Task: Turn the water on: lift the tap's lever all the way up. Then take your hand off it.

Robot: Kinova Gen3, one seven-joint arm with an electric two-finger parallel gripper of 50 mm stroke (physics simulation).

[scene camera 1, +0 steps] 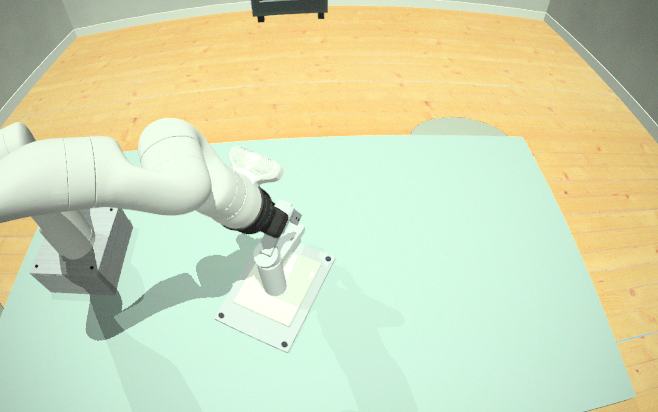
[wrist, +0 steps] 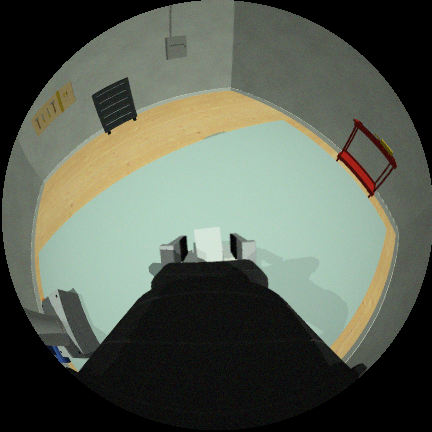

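Seen in the pictures: gripper, fingertip midpoint: (scene camera 1: 284, 213) (wrist: 208, 243); arm's base, origin of the base link: (scene camera 1: 78, 242) (wrist: 60, 330).
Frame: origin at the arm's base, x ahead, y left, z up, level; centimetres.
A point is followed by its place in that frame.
The white tap (scene camera 1: 273, 279) {x 45.5, y -14.6, z -0.8 cm} stands upright on a pale board, with its spout (scene camera 1: 295, 243) {x 50.7, y -6.4, z -2.0 cm} running toward the upper right. A short grey lever (scene camera 1: 270, 243) {x 46.2, y -11.6, z 6.9 cm} rises from the cap on the tap's body and runs up beneath the hand; its far end is hidden, so its exact angle cannot be told. My gripper (scene camera 1: 290, 223) {x 49.4, y -5.7, z 7.2 cm} (wrist: 208, 243) {x 49.4, y -5.7, z 7.2 cm} is open, close above the tap. In the wrist view a white block-shaped part of the tap (wrist: 208, 236) {x 49.5, y -5.9, z 9.7 cm} shows between the spread fingers, with a gap on each side; whether it is lever or spout is unclear.
The tap's board (scene camera 1: 254, 327) {x 39.9, y -20.7, z -8.6 cm} has dark round spots near its corners and lies on the pale green table top (scene camera 1: 450, 250) {x 85.2, y -10.0, z -9.4 cm}. The arm's grey base block (scene camera 1: 117, 250) {x 8.1, y 0.4, z -5.4 cm} (wrist: 75, 322) {x 8.2, y 0.7, z -3.5 cm} stands at the left. A red cart (wrist: 356, 170) and a dark cabinet (wrist: 115, 105) stand by the walls.
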